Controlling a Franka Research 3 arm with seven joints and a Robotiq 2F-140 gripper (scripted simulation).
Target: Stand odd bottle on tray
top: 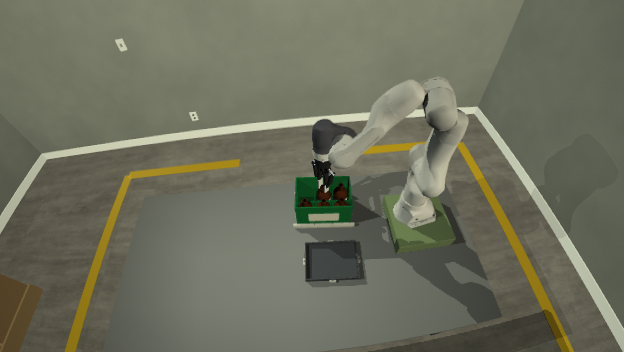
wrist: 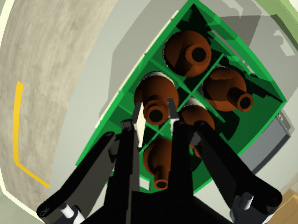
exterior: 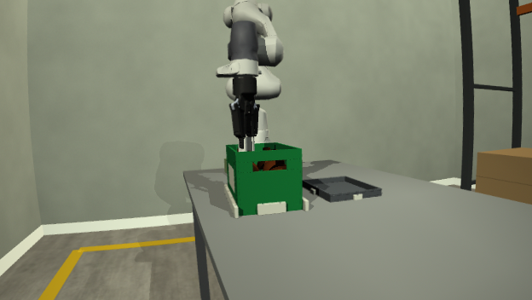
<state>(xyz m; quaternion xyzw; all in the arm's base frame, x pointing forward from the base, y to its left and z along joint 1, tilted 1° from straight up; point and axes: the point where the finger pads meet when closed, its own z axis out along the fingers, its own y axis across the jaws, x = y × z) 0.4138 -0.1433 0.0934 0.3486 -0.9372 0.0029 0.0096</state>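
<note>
My hand is 9 cm above the green crate and 4 cm to the right of it. From my hand the other things lie so: dark grey tray (33 cm to the left, 16 cm below, 1 cm behind).
</note>
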